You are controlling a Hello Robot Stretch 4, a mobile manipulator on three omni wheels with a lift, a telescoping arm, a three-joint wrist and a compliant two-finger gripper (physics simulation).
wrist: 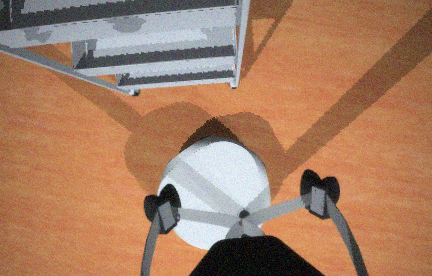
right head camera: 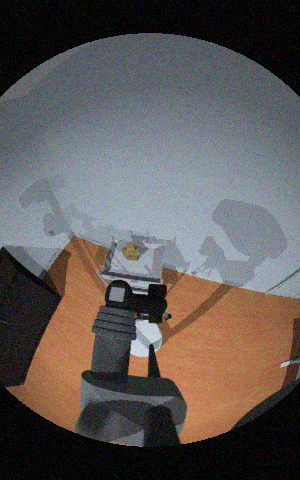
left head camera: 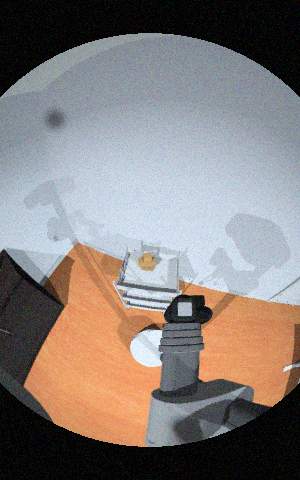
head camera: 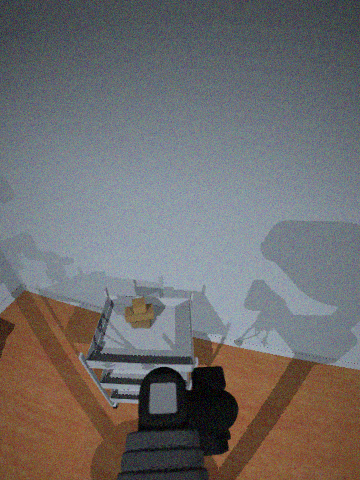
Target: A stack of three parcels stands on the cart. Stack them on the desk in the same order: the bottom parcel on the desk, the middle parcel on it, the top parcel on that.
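Frame: origin at the robot's base, x ahead, y left, z up, level; metres.
Seen in the pictures: gripper, fingertip midpoint: point(wrist: 239, 192); robot's base, link origin: point(wrist: 216, 186) point(right head camera: 142, 336) point(left head camera: 150, 346).
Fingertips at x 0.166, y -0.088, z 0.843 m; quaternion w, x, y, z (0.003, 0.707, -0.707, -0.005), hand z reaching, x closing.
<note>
Offsets run from my fingertips to a thing's top centre. "spot": to the spot under its first point.
Three tan parcels stand stacked on the cart's top tray: a small top parcel {0.482 m ahead, 0.201 m left, 0.055 m down} point(head camera: 139, 303), a wider middle parcel {0.477 m ahead, 0.202 m left, 0.105 m down} point(head camera: 139, 314) and a bottom parcel {0.473 m ahead, 0.196 m left, 0.157 m down} point(head camera: 142, 325) partly hidden beneath it. The stack also shows small in both side head views. The grey-white cart point(head camera: 160, 337) point(left head camera: 150, 280) point(right head camera: 142, 270) point(wrist: 175, 24) stands against the wall. My gripper point(wrist: 239, 192) is open and empty, its fingertips wide apart over the floor in front of the cart, away from the parcels. Its fingers are hidden behind the wrist in the head view. I cannot identify the desk in these views.
A white round-topped object point(left head camera: 146, 348) point(right head camera: 145, 337) point(wrist: 215, 172) stands on the floor before the cart, below my gripper. A dark brown piece of furniture {spot: 0.258 m back, 1.277 m left, 0.404 m down} point(left head camera: 30, 320) point(right head camera: 25, 315) stands at the left. The wall rises behind the cart.
</note>
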